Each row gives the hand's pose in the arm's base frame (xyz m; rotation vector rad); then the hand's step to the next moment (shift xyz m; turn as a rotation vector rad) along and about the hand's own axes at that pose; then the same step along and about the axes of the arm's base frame.
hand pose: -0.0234 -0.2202 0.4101 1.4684 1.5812 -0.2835
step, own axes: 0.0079 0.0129 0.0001 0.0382 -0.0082 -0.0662
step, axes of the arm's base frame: 0.0125 0.0085 -0.0006 -0.0321 0.0697 0.0045
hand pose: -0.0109 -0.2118 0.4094 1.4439 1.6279 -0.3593
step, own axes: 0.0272 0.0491 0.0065 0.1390 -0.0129 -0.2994
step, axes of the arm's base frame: 0.0494 0.0262 -0.0079 -0.1262 0.3004 0.0543
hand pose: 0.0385 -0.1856 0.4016 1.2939 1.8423 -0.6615
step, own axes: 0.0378 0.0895 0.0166 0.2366 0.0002 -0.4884
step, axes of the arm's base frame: 0.0819 0.0386 -0.0390 -0.1879 0.5027 0.0808
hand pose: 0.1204 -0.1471 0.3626 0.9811 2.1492 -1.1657
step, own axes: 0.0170 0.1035 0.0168 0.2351 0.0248 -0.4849
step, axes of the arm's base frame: 0.0722 0.0302 -0.0718 -0.1673 0.5083 0.0679
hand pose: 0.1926 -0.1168 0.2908 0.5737 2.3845 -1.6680
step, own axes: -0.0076 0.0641 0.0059 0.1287 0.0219 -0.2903
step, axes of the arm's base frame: 0.0326 0.0120 -0.0547 -0.0864 0.3039 0.0389
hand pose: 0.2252 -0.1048 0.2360 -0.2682 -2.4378 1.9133
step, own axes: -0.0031 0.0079 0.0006 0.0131 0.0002 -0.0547
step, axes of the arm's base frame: 0.0039 0.0008 -0.0075 -0.0057 0.0546 0.0120
